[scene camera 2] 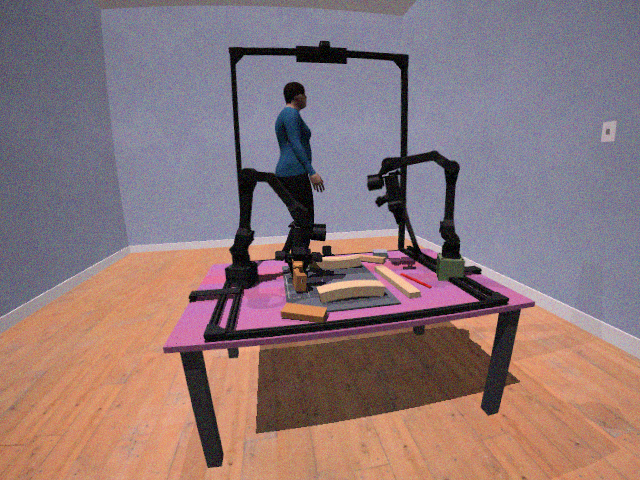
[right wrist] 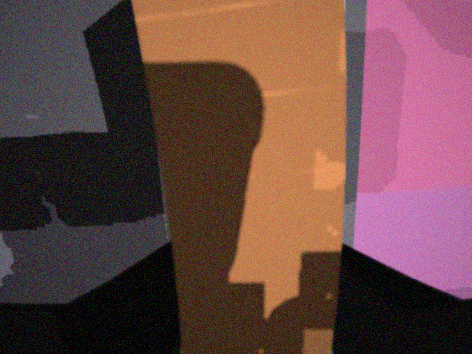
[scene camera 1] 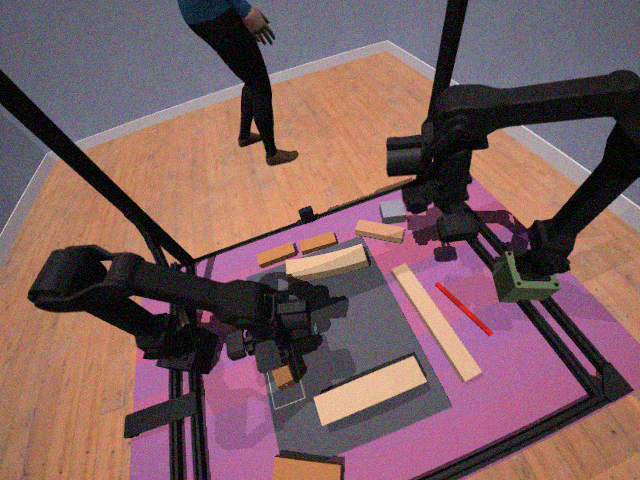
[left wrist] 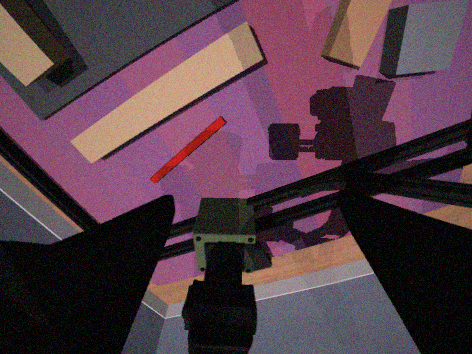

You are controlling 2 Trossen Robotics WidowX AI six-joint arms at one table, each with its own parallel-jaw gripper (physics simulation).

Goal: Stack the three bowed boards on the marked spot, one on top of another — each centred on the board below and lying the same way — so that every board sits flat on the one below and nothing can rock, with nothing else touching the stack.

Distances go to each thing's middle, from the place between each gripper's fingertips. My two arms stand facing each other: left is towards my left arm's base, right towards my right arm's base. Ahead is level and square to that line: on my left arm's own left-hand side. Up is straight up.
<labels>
The long pale plank point(scene camera 1: 460, 359) lies 120 mm ahead of my left hand, 40 mm to the right of it and 220 mm below it. Round my left hand: orange-brown bowed board point(right wrist: 249, 111) (100 mm ahead, 430 mm to the right, 180 mm below); then red stick point(left wrist: 218, 123) (120 mm ahead, 50 mm to the left, 220 mm below).
Now: right hand 20 mm past the orange-brown bowed board, 10 mm to the right of it and 10 mm below it. Round my right hand: long pale plank 400 mm to the left, 30 mm below; then red stick 490 mm to the left, 30 mm below.
</labels>
